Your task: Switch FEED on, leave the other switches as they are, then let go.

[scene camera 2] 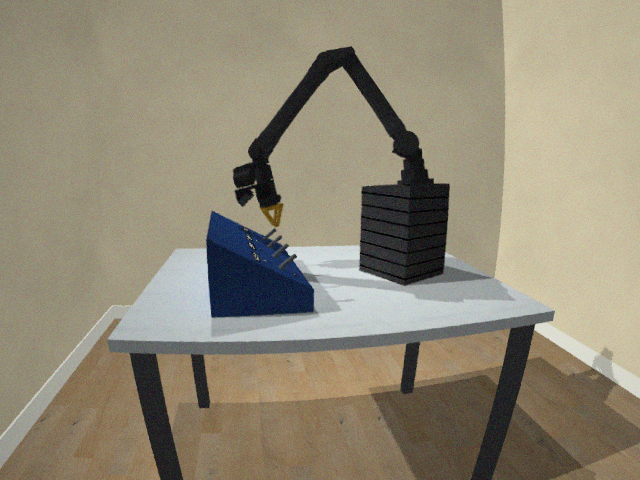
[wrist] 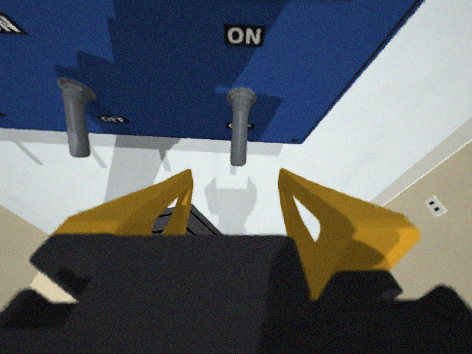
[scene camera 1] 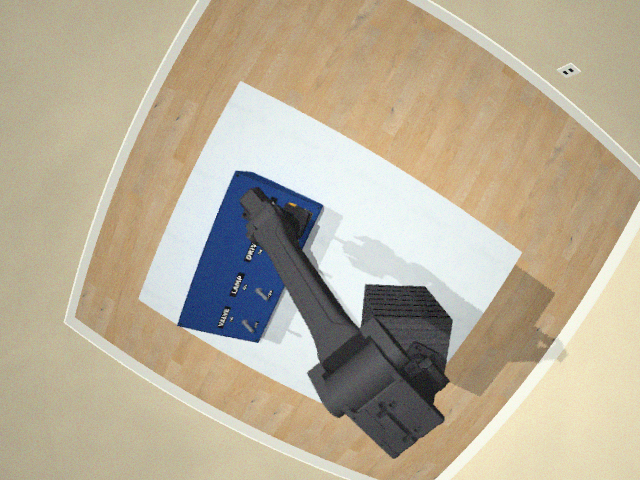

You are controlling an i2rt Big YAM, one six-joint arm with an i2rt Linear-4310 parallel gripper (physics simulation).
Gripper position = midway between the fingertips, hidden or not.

Note:
I see my gripper [wrist: 235, 176], a feed lever [wrist: 238, 153] and a drive lever [wrist: 78, 139].

